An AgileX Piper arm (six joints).
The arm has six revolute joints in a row. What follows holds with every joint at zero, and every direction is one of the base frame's. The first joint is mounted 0.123 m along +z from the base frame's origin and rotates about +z. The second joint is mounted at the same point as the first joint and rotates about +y. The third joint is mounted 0.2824 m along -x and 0.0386 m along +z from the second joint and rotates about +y. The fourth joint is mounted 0.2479 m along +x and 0.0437 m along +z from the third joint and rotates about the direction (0.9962, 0, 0.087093). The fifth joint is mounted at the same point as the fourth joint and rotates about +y. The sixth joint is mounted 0.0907 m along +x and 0.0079 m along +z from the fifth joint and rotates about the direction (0.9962, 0, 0.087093). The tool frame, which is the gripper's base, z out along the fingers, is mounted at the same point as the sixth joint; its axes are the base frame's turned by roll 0, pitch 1.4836 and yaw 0 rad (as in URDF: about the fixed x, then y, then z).
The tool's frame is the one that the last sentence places.
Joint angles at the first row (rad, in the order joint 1, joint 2, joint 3, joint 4, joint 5, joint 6):
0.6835, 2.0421, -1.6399, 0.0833, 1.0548, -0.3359
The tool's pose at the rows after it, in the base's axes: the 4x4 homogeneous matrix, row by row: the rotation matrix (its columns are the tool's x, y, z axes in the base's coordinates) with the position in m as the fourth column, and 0 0 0 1 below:
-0.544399 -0.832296 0.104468 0.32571; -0.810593 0.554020 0.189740 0.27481; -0.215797 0.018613 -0.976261 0.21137; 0 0 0 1
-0.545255 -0.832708 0.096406 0.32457; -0.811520 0.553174 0.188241 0.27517; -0.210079 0.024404 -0.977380 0.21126; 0 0 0 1
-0.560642 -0.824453 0.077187 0.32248; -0.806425 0.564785 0.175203 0.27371; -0.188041 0.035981 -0.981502 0.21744; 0 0 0 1
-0.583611 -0.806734 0.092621 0.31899; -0.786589 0.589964 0.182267 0.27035; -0.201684 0.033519 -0.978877 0.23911; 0 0 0 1
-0.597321 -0.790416 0.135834 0.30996; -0.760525 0.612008 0.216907 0.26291; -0.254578 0.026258 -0.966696 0.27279; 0 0 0 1
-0.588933 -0.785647 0.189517 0.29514; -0.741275 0.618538 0.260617 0.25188; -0.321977 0.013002 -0.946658 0.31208; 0 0 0 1
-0.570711 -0.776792 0.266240 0.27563; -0.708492 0.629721 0.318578 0.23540; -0.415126 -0.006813 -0.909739 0.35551; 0 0 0 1
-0.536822 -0.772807 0.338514 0.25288; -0.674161 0.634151 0.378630 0.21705; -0.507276 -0.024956 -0.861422 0.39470; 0 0 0 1
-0.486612 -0.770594 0.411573 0.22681; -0.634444 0.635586 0.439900 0.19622; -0.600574 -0.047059 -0.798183 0.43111; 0 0 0 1
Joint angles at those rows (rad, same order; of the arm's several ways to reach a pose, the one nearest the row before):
0.6835, 2.0421, -1.6399, 0.0934, 1.0548, -0.3359
0.6851, 2.0421, -1.6398, 0.0972, 1.0621, -0.3359
0.6851, 2.0351, -1.6550, 0.0972, 1.1076, -0.3177
0.6851, 1.9971, -1.6794, 0.0904, 1.1530, -0.2798
0.6851, 1.9205, -1.6892, 0.0887, 1.1824, -0.2470
0.6874, 1.8240, -1.6954, 0.0868, 1.2124, -0.2317
0.6874, 1.7082, -1.6969, 0.0822, 1.2262, -0.2149
0.6881, 1.5948, -1.6969, 0.0822, 1.2336, -0.2086
0.6897, 1.4798, -1.6969, 0.0822, 1.2336, -0.2086

